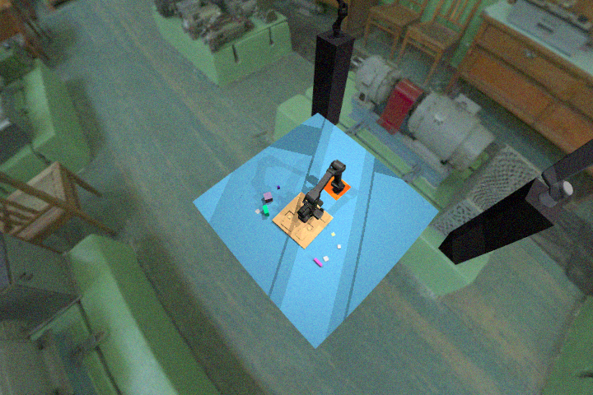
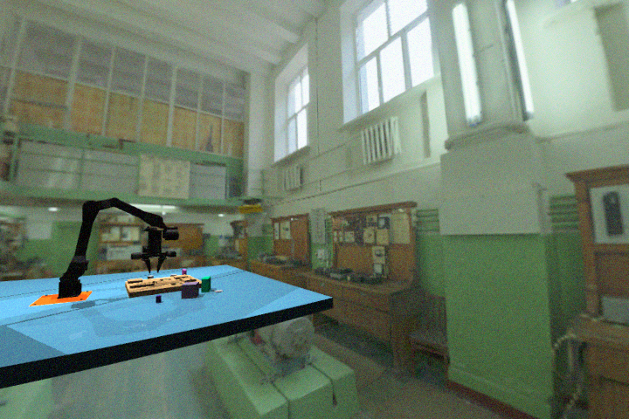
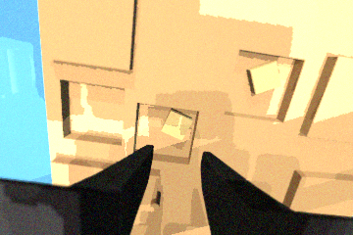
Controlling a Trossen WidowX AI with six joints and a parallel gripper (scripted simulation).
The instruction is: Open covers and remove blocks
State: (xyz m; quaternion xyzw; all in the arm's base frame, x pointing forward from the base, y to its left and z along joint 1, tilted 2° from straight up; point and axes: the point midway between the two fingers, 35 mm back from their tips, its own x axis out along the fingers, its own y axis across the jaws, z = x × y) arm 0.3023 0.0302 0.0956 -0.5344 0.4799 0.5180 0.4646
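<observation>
The tan puzzle board is 4 cm ahead of my gripper tip, 1 cm to the right of it and 5 cm below it. From my gripper tip the other things lie so: magenta block: 17 cm ahead, 26 cm to the left, 5 cm below; small purple piece: 32 cm to the right, 5 cm below; green block: 19 cm ahead, 23 cm to the right, 4 cm below.
</observation>
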